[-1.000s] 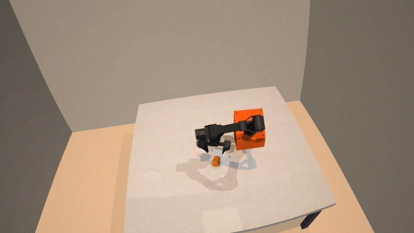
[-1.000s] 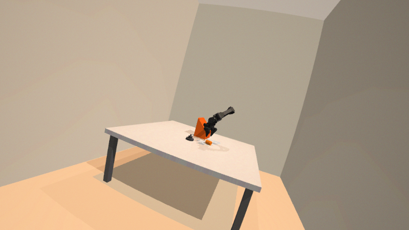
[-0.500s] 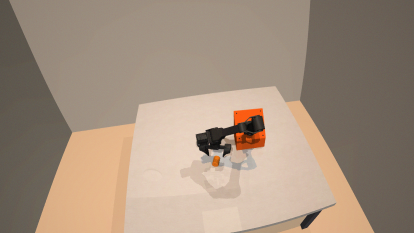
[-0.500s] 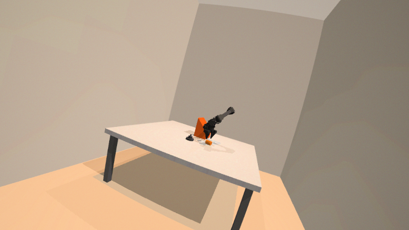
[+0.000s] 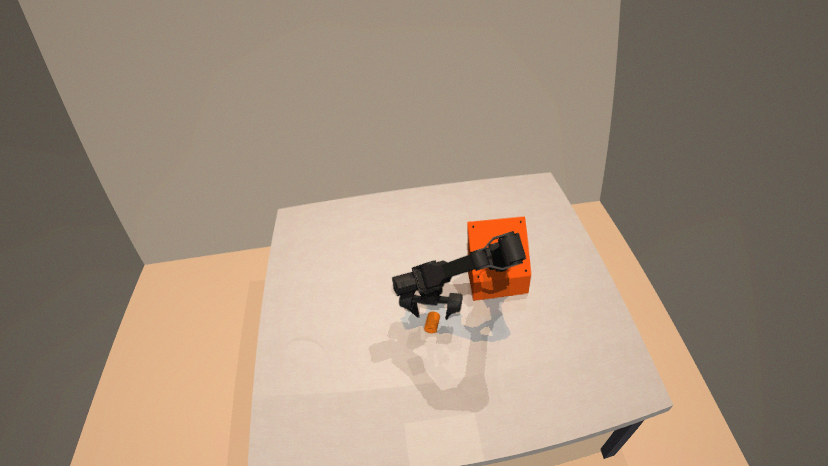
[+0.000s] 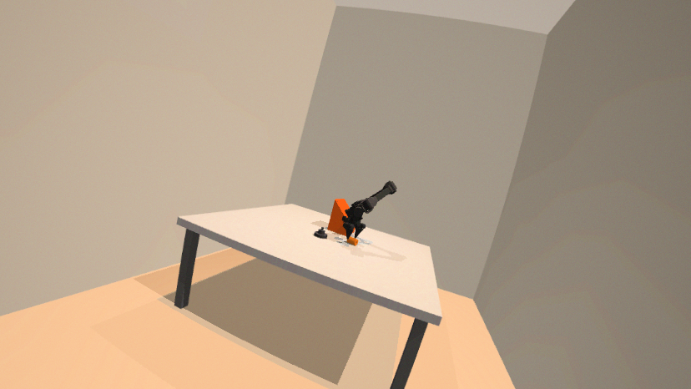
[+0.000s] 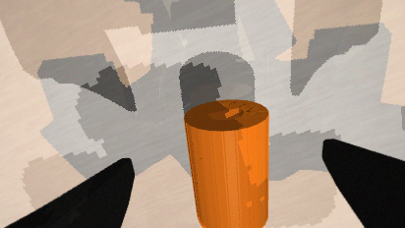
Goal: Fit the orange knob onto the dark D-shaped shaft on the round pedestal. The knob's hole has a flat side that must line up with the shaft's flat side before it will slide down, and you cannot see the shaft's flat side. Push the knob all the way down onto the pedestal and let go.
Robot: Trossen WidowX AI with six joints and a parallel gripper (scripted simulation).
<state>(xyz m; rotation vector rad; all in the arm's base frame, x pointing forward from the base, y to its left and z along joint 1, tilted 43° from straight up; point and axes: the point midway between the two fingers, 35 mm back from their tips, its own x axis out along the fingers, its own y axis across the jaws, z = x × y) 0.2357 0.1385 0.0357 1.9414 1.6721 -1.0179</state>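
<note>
The orange knob lies 1 cm to the left of my gripper tip and 1 cm below it. From my gripper tip the other things lie so: pedestal: 18 cm to the right, 8 cm ahead.
</note>
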